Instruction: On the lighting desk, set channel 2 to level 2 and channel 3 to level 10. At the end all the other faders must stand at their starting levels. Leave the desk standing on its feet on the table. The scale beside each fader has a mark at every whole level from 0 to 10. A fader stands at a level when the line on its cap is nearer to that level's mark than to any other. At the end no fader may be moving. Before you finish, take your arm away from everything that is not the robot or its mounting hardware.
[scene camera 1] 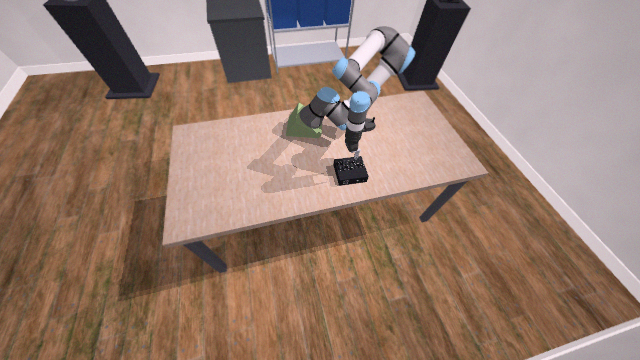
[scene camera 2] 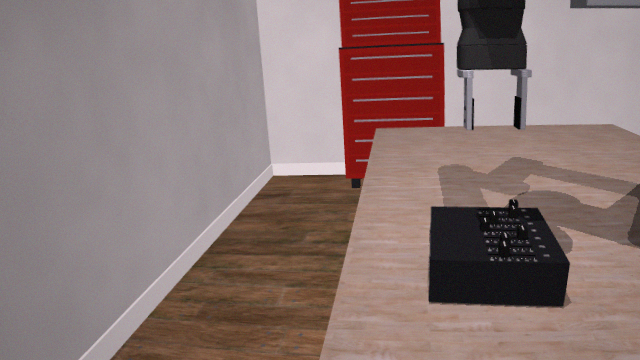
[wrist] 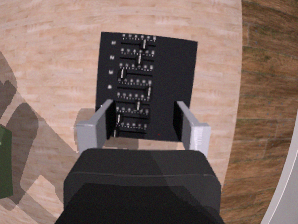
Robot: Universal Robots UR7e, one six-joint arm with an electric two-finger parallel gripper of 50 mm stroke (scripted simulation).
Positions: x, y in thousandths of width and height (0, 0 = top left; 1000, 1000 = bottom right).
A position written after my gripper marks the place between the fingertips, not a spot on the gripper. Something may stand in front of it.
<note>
In view: my gripper (scene camera 2: 771, 357).
My gripper shows as well in the wrist view (wrist: 485, 507).
</note>
